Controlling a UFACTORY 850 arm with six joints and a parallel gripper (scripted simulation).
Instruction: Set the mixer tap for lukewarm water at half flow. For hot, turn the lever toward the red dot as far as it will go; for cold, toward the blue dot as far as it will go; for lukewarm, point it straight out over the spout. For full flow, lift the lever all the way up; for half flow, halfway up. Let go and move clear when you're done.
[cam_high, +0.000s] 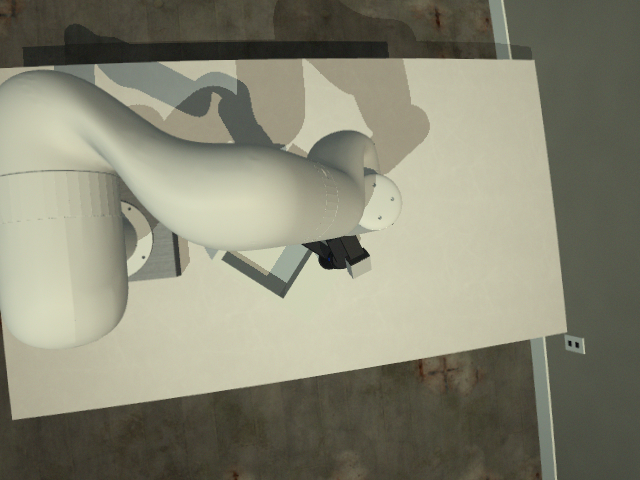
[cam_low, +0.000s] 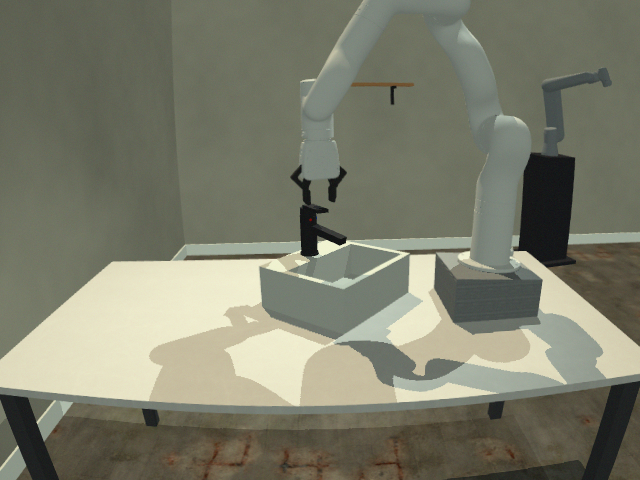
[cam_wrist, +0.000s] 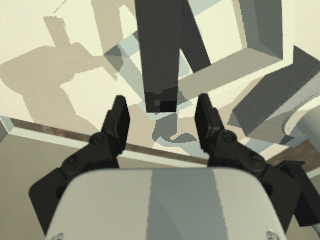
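Now: the lever 4 cm to the right of my hand, 4 cm below it and 1 cm ahead of it. The rest, counted from my hand: grey sink basin (27 cm below, 6 cm behind); black mixer tap (8 cm below, 6 cm to the right, 1 cm ahead).
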